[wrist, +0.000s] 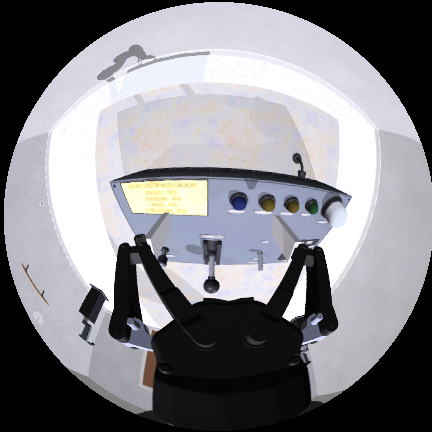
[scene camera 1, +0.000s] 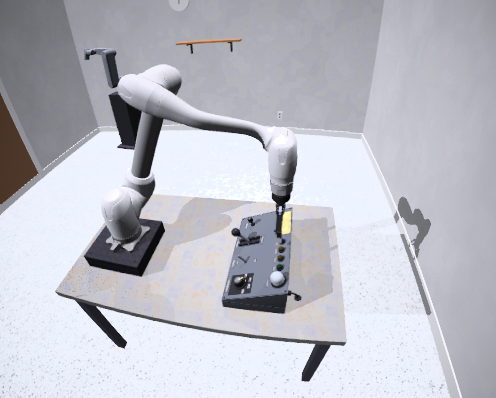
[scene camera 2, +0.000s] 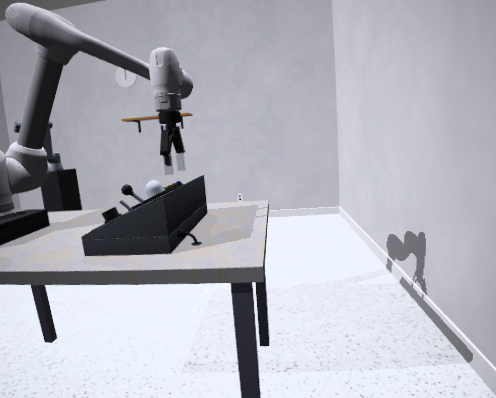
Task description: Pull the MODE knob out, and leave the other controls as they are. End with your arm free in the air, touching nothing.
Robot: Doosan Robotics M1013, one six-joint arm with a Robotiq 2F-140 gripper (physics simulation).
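Places are measured from the arm's base along level axes (x ahead, y left, z up), in millimetres.
Where they show: gripper, fingertip midpoint: (wrist: 221, 222) (scene camera 2: 175, 172); arm's base, link origin: (scene camera 1: 128, 236).
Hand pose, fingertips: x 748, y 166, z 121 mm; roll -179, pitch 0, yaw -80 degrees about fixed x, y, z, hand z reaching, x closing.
Things, the pixels of their top centre, and the offset from my fingertips. "spot": a spot on its surface instead.
- dark round knob, top centre: (scene camera 2: 109, 207) (scene camera 1: 238, 278) dx -101, dy -248, dz -71 mm
- small black knob, top centre: (wrist: 160, 264) (scene camera 1: 250, 217) dx -169, dy +106, dz -63 mm
- ball-tipped lever, top centre: (wrist: 210, 291) (scene camera 2: 126, 184) (scene camera 1: 235, 229) dx -198, dy -21, dz -32 mm
- small metal lever, top centre: (wrist: 261, 266) (scene camera 1: 241, 255) dx -131, dy -131, dz -70 mm
- blue button, surface spot: (wrist: 238, 202) spot: dx +23, dy -21, dz -29 mm
- white dome, surface spot: (wrist: 336, 213) spot: dx +55, dy -211, dz -11 mm
- yellow label, surface spot: (wrist: 165, 197) spot: dx +2, dy +93, dz -48 mm
The control panel (scene camera 1: 265, 250) (scene camera 2: 130, 245) (wrist: 225, 225) is a sloped grey box on the table. No MODE label is readable, so I cannot tell which control is the MODE knob. A dark round knob (scene camera 1: 240, 280) sits on a black plate at the near left; it shows side-on in scene camera 2 (scene camera 2: 110, 215). A small black knob (scene camera 1: 251, 220) (wrist: 163, 256) is at the panel's far end. My gripper (scene camera 1: 279, 234) (scene camera 2: 174, 167) (wrist: 221, 222) is open and empty, pointing down above the panel's upper, far part, apart from it in scene camera 2.
A ball-tipped lever (scene camera 1: 235, 232) (scene camera 2: 127, 189) (wrist: 211, 285), a small metal lever (scene camera 1: 243, 259) (wrist: 260, 260), a blue button (wrist: 238, 202), yellow and green ones, and a white dome (scene camera 1: 277, 278) (scene camera 2: 154, 188) (wrist: 336, 213) stand on the panel. A yellow label (wrist: 165, 197) lies at its far end.
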